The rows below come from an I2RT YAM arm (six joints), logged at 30 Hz.
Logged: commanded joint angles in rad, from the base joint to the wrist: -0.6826 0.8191 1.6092 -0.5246 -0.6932 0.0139; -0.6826 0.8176 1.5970 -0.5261 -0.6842 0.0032; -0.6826 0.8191 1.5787 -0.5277 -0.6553 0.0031; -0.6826 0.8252 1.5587 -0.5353 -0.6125 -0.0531; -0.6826 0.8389 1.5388 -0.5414 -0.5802 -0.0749; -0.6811 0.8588 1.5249 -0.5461 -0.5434 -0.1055; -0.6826 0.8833 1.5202 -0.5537 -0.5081 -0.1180; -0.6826 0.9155 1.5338 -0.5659 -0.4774 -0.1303; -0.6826 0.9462 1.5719 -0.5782 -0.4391 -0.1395; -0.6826 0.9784 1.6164 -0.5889 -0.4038 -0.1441; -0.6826 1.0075 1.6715 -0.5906 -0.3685 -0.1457; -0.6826 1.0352 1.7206 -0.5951 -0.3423 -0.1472; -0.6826 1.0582 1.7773 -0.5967 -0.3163 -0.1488; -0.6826 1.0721 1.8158 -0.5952 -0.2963 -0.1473; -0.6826 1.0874 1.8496 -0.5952 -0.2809 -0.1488; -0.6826 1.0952 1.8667 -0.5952 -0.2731 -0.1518; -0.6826 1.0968 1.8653 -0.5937 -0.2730 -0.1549; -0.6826 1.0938 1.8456 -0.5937 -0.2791 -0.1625; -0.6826 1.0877 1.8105 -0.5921 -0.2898 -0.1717; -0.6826 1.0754 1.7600 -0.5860 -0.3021 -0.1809; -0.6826 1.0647 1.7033 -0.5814 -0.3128 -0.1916; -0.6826 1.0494 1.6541 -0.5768 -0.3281 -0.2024; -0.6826 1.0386 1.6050 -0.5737 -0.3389 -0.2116; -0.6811 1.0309 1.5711 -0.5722 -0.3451 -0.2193
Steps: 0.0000 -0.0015 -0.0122 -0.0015 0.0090 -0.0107; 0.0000 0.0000 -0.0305 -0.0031 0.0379 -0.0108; 0.0000 0.0061 -0.0505 -0.0107 0.0807 -0.0670; 0.0000 0.0198 -0.0704 -0.0168 0.1130 -0.0888; 0.0015 0.0397 -0.0843 -0.0215 0.1498 -0.1194; 0.0000 0.0642 -0.0890 -0.0291 0.1851 -0.1319; 0.0000 0.0964 -0.0754 -0.0413 0.2158 -0.1442; 0.0000 0.1271 -0.0373 -0.0536 0.2541 -0.1534; 0.0000 0.1593 0.0072 -0.0643 0.2894 -0.1580; 0.0000 0.1884 0.0623 -0.0660 0.3247 -0.1596; 0.0000 0.2161 0.1114 -0.0705 0.3509 -0.1611; 0.0000 0.2391 0.1681 -0.0721 0.3769 -0.1627; 0.0000 0.2530 0.2066 -0.0706 0.3969 -0.1612; 0.0000 0.2683 0.2404 -0.0706 0.4123 -0.1627; 0.0000 0.2761 0.2575 -0.0706 0.4201 -0.1657; 0.0000 0.2777 0.2561 -0.0691 0.4202 -0.1688; 0.0000 0.2747 0.2364 -0.0691 0.4141 -0.1764; 0.0000 0.2686 0.2013 -0.0675 0.4034 -0.1856; 0.0000 0.2563 0.1508 -0.0614 0.3911 -0.1948; 0.0000 0.2456 0.0941 -0.0568 0.3804 -0.2055; 0.0000 0.2303 0.0449 -0.0522 0.3651 -0.2163; 0.0000 0.2195 -0.0042 -0.0491 0.3543 -0.2255; 0.0015 0.2118 -0.0381 -0.0476 0.3481 -0.2332
